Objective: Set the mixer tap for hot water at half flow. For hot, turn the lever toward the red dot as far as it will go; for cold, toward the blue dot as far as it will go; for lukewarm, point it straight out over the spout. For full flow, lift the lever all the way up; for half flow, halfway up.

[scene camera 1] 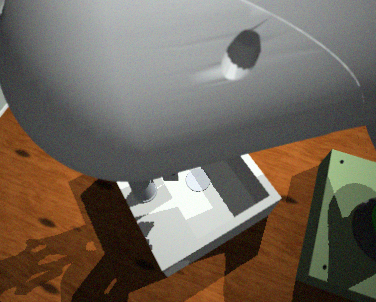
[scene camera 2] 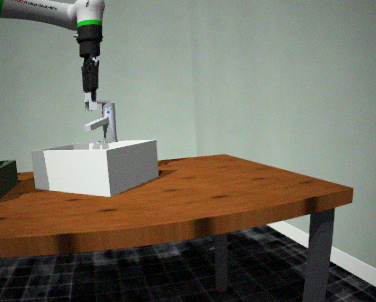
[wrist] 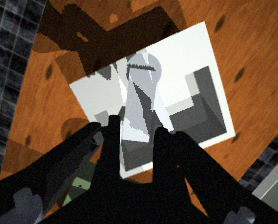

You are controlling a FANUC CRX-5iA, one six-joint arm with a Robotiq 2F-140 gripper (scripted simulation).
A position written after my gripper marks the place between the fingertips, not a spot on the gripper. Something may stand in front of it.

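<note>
A white basin [scene camera 2: 86,169] is there for me to see, along with a mixer tap [scene camera 2: 108,121] and my gripper [scene camera 2: 91,110]. The wrist view gives me the basin [wrist: 196,104] again. It shows me the tap [wrist: 159,107] too, as well as my own gripper [wrist: 137,116].
</note>
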